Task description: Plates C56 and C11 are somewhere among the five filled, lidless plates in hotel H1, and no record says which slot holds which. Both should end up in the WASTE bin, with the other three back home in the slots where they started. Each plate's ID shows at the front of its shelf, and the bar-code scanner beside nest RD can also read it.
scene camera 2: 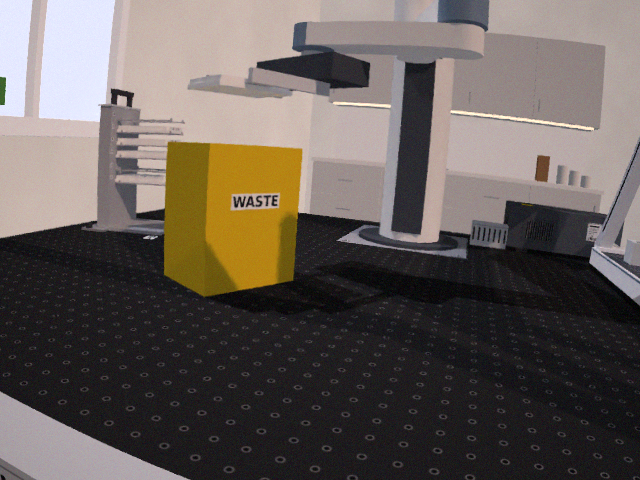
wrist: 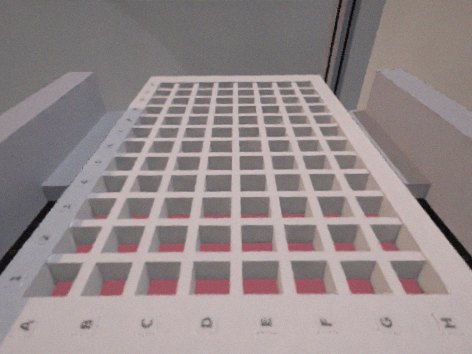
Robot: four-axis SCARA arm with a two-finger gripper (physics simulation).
Labels:
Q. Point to a plate C56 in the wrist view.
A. At 218, 207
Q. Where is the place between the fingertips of my gripper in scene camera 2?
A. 227, 78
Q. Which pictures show the plate C56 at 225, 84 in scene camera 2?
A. Scene camera 2 and the wrist view: all of them.

